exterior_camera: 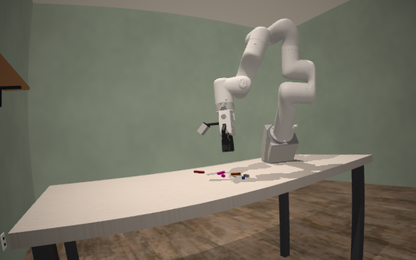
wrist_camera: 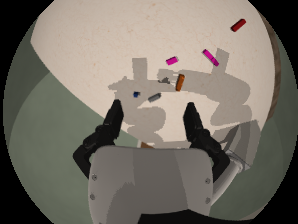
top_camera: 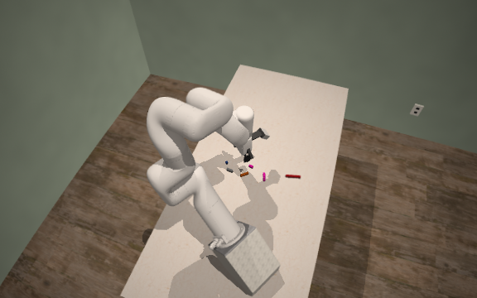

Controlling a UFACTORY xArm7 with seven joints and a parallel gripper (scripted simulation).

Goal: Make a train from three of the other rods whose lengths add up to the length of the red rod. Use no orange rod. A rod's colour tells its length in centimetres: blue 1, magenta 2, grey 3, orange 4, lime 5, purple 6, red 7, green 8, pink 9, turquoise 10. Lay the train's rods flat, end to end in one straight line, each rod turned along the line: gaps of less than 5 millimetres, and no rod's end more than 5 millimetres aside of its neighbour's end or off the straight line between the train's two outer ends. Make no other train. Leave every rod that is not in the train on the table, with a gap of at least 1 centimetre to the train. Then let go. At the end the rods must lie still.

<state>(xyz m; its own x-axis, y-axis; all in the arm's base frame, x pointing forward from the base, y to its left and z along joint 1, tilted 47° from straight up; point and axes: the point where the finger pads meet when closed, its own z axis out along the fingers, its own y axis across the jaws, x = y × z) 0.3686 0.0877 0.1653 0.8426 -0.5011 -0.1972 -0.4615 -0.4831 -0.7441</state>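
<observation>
My hand is 50 mm past the grey rod, 40 mm to the right of it and 110 mm above it. Round my hand: blue rod (20 mm behind, 70 mm to the left, 110 mm below); then orange rod (40 mm behind, 40 mm to the right, 110 mm below); then red rod (70 mm ahead, 240 mm to the right, 110 mm below).
</observation>
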